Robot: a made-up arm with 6 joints.
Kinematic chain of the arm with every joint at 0, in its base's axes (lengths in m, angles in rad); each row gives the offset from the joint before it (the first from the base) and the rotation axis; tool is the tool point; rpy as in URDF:
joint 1: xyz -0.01 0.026 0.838 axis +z
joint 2: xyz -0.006 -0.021 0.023 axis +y
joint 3: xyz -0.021 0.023 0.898 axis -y
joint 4: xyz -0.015 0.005 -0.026 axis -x
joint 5: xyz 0.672 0 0.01 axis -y
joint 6: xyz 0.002 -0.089 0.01 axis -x
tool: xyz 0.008 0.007 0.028 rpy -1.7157 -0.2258 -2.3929
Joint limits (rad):
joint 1: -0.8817..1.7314
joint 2: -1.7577..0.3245
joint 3: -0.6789..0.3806
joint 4: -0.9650..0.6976
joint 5: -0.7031..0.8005
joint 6: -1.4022..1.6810
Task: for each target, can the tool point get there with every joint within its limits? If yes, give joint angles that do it. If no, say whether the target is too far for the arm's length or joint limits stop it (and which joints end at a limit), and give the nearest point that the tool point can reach.
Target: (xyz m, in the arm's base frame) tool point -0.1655 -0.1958 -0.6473
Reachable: no: joint limits stop it (at a limit: joint 1, joint 2, joint 3, joint 4, joint 5, joint 6) | nearest point 0.2707 -0.4330 1.0877 | short by 1.805 m
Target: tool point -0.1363 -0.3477 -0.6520
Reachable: no: joint limits stop it (at a limit: joint 1, joint 2, joint 3, joint 4, joint 5, joint 6) | nearest point 0.2707 -0.4330 1.0877 | short by 1.789 m
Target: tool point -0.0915 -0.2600 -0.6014
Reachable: no: joint limits stop it (at a limit: joint 1, joint 2, joint 3, joint 4, joint 5, joint 6) | nearest point 0.2707 -0.4330 1.0877 | short by 1.736 m
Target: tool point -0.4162 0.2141 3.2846
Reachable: no: too far | nearest point -0.2352 0.1303 2.1899 | short by 1.113 m
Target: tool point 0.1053 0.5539 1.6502
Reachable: yes | joints 1.4838 -0.1023 -0.2866 -0.0105 0.1343 0.2399
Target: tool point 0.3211 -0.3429 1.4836
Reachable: yes | joints -0.6522 -0.1202 -0.4418 -0.7566 -0.1845 -0.3813
